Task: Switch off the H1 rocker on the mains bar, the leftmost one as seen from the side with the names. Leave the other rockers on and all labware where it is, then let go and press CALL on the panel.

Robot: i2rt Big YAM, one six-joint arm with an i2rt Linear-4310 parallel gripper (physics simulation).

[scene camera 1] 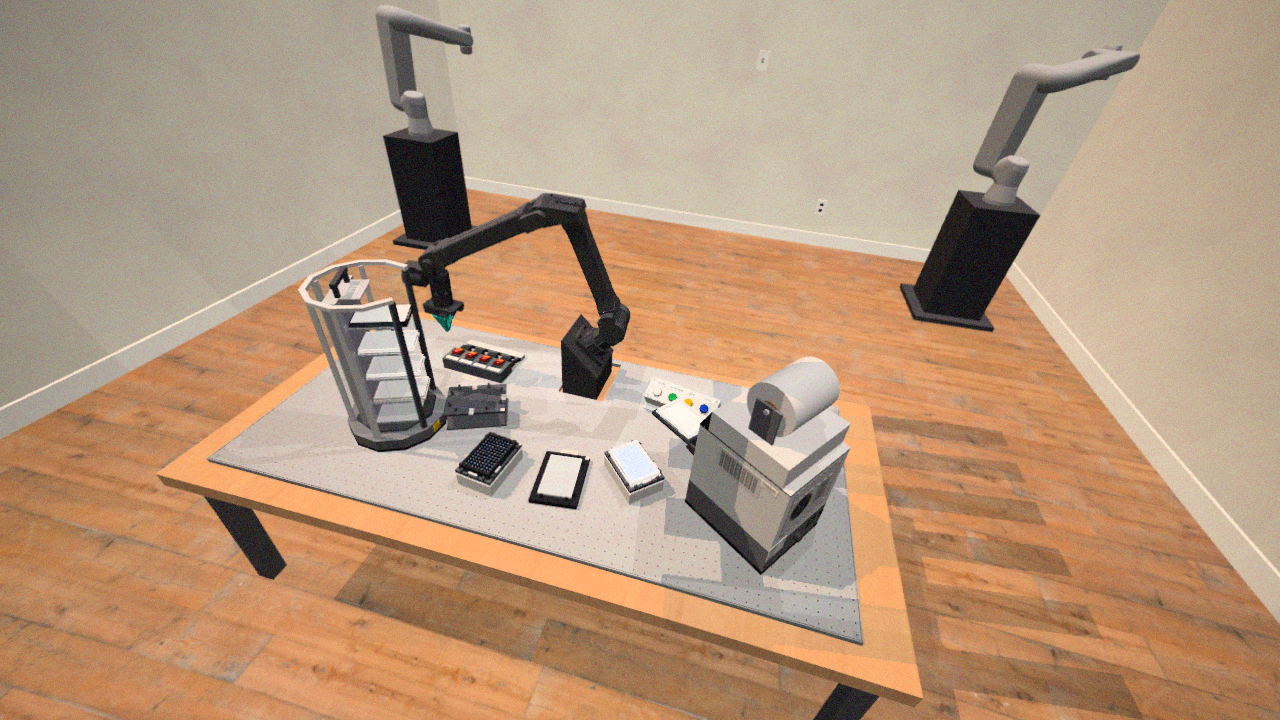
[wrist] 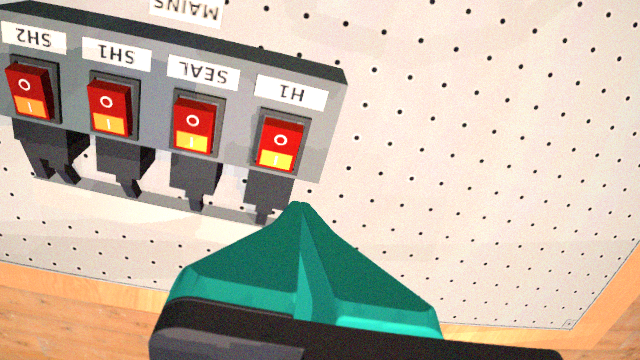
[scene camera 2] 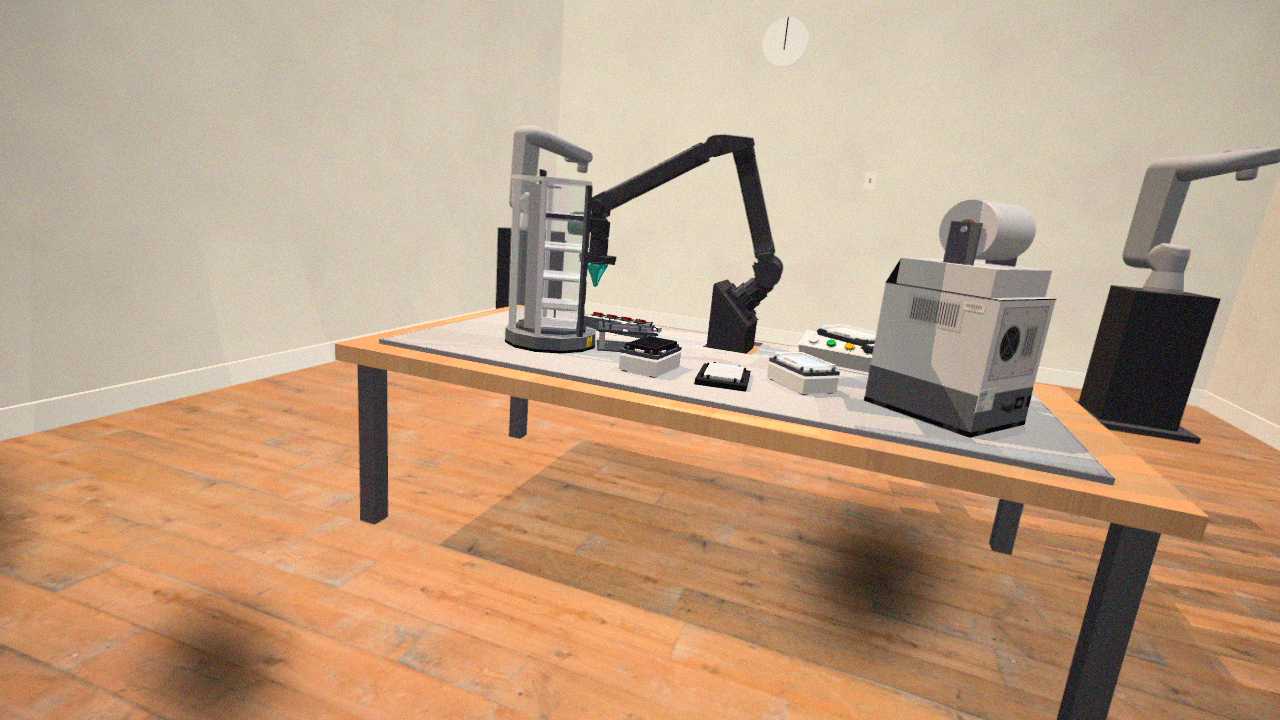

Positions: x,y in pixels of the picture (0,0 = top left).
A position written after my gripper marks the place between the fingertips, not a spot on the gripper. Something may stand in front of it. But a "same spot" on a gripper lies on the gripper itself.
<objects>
My gripper shows in scene camera 1, in the wrist view (297,216) and in scene camera 2. One and the same spot on my gripper: (scene camera 2: 596,269) is (scene camera 1: 443,320).
</objects>
